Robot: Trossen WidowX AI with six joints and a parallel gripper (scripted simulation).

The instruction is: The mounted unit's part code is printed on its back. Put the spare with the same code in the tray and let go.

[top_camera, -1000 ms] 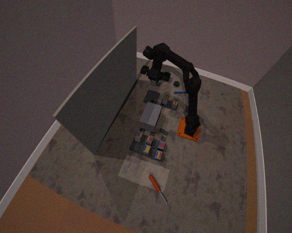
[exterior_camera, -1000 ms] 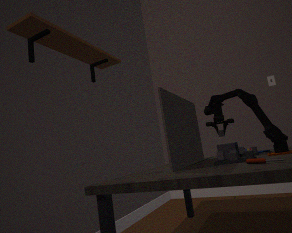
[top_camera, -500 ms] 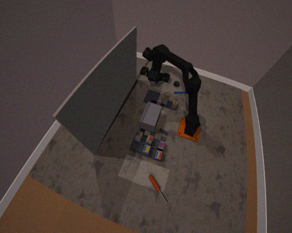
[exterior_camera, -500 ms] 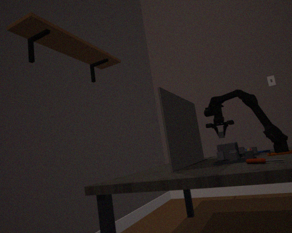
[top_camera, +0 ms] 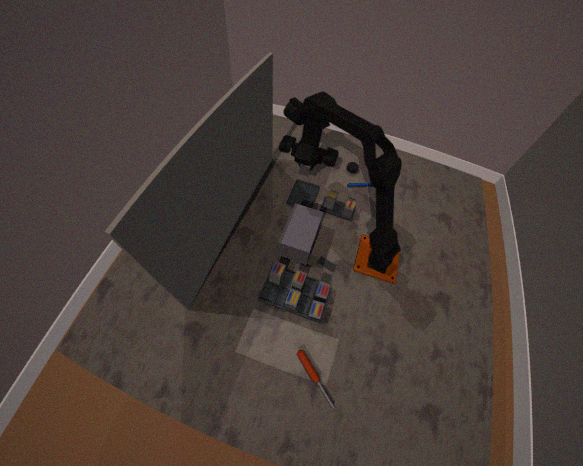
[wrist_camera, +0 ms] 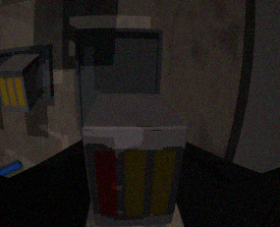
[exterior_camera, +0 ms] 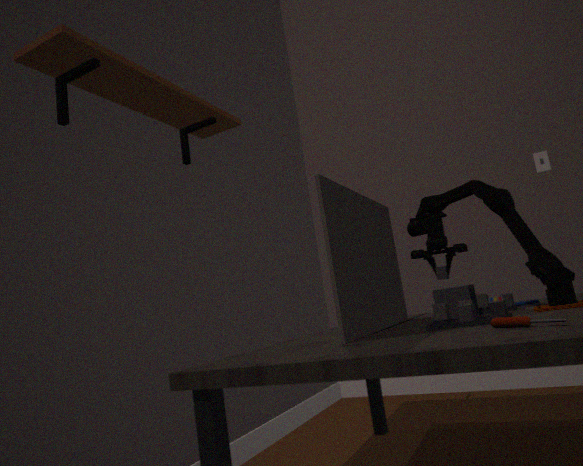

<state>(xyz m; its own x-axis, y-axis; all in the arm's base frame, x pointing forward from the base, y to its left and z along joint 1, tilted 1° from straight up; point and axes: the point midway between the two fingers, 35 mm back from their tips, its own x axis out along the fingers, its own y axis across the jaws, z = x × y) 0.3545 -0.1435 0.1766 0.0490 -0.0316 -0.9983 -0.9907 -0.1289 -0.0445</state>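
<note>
My gripper tip is 140 mm above the grey tray and 10 mm past it. From my gripper tip the other things lie so: grey spare rack: 370 mm to the left, 150 mm behind, 130 mm below; blue pen: 200 mm behind, 170 mm to the right, 140 mm below; tall black panel: 230 mm to the left, 160 mm ahead, 80 mm above.
</note>
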